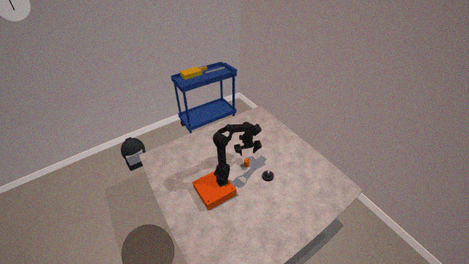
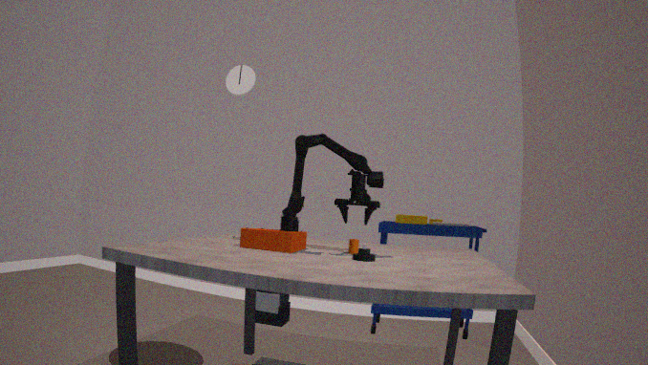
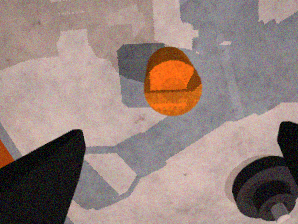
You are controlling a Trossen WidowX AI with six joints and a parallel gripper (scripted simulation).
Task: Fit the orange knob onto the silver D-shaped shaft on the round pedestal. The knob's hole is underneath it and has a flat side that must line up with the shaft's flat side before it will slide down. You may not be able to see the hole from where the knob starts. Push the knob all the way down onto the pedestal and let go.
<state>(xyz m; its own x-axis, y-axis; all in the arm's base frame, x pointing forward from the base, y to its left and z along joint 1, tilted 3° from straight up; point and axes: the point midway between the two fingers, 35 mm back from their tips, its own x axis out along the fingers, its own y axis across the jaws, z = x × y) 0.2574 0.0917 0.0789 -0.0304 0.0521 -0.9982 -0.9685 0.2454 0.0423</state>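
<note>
My gripper tip is now 8 cm above the orange knob. The rest, counted from my gripper tip: pedestal: 8 cm ahead, 17 cm to the right, 9 cm below.
</note>
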